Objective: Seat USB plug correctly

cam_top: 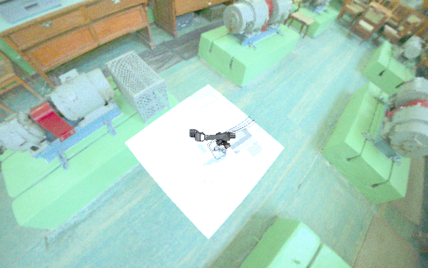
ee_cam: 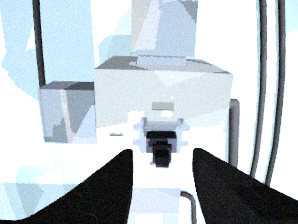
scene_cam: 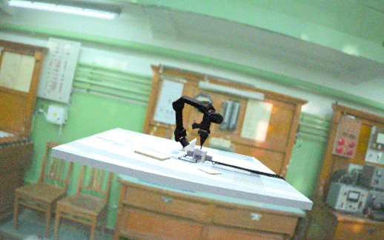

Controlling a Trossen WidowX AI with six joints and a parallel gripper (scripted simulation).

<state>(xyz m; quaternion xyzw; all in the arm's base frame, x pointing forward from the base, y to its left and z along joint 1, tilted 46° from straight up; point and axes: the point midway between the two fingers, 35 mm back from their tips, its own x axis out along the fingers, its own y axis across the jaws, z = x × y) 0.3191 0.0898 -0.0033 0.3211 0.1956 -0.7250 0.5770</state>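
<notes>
My gripper tip is now 20 mm above the dark USB plug. Round my gripper tip: USB socket: 40 mm below.
</notes>
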